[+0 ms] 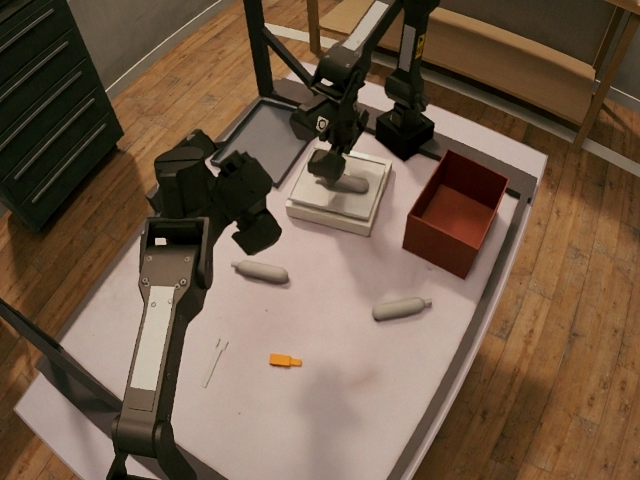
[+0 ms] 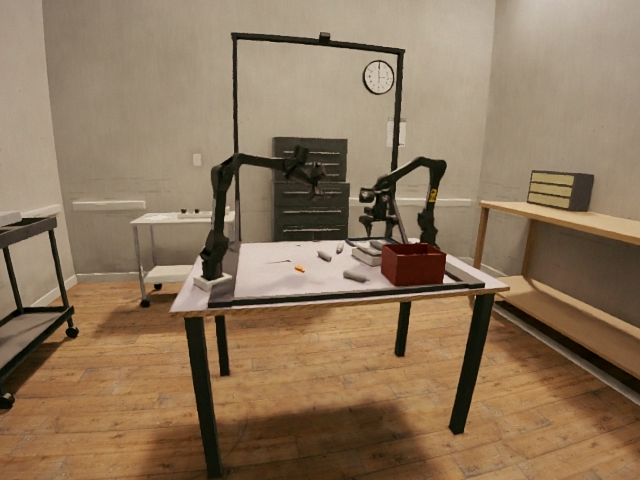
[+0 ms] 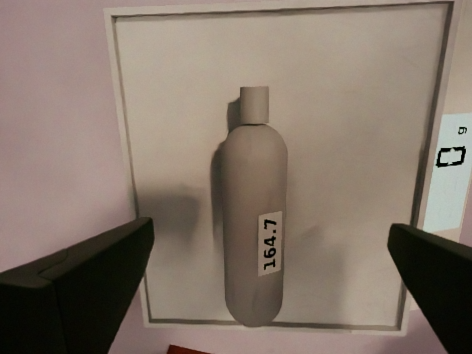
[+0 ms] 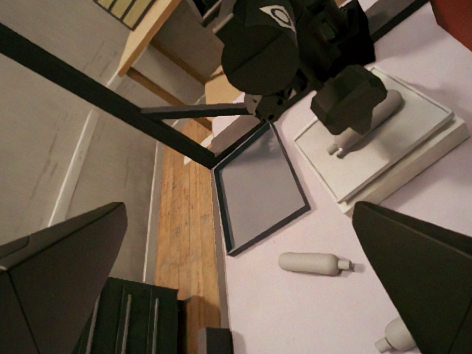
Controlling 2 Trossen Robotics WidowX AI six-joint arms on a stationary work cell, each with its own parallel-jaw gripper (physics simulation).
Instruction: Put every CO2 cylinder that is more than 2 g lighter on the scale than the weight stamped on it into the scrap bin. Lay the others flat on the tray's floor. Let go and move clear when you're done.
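Places are measured from the left arm's base along level axes (x ahead, y left, z up), in metres.
Pixels of known places: left gripper, between the fingertips: (image 2: 377, 238) (image 3: 270, 231); right gripper, between the fingertips: (image 2: 330, 189) (image 4: 241, 212); left arm's base, origin of its link: (image 1: 406, 120) (image 4: 331, 29); right arm's base, origin of its link: (image 2: 212, 276).
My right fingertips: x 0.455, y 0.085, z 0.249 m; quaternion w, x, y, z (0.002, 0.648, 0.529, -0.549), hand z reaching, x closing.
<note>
Ahead of a thing's pixels: the offset from my right fingertips to its middle.
A grey cylinder @(0.217 m back, 0.041 m right, 0.247 m down) (image 1: 355, 183) (image 3: 255, 175) (image 4: 387, 106) stamped 164.7 lies over the pale scale @(0.236 m back, 0.064 m right, 0.289 m down) (image 1: 328, 217) (image 3: 170, 75) (image 4: 415, 170); the visible display shows 0 g. I cannot tell whether it touches the plate. My left gripper (image 2: 377, 228) (image 3: 270, 231) is open above and astride it. My right gripper (image 2: 316, 195) (image 4: 241, 212) is open and empty, high above the table. Loose cylinders lie at mid-table @(0.020 m ahead, 0.011 m right, 0.306 m down) (image 1: 261, 271) (image 2: 324, 255), near the bin (image 1: 400, 308) (image 2: 355, 276) and near the tray (image 2: 339, 248) (image 4: 310, 263). The grey tray @(0.202 m back, 0.298 m right, 0.311 m down) (image 1: 268, 131) (image 4: 260, 190) and red scrap bin @(0.354 m back, 0.167 m left, 0.261 m down) (image 1: 439, 250) (image 2: 413, 266) hold no visible cylinder.
An orange tool @(0.094 m ahead, 0.169 m left, 0.316 m down) (image 1: 281, 360) (image 2: 299, 268) and a thin white fork-shaped tool @(0.207 m ahead, 0.088 m left, 0.319 m down) (image 1: 212, 364) lie on the table. A dark frame post (image 1: 256, 46) (image 2: 235, 103) stands by the tray. The left arm's base (image 1: 404, 135) stands between scale and bin at the table's back edge.
</note>
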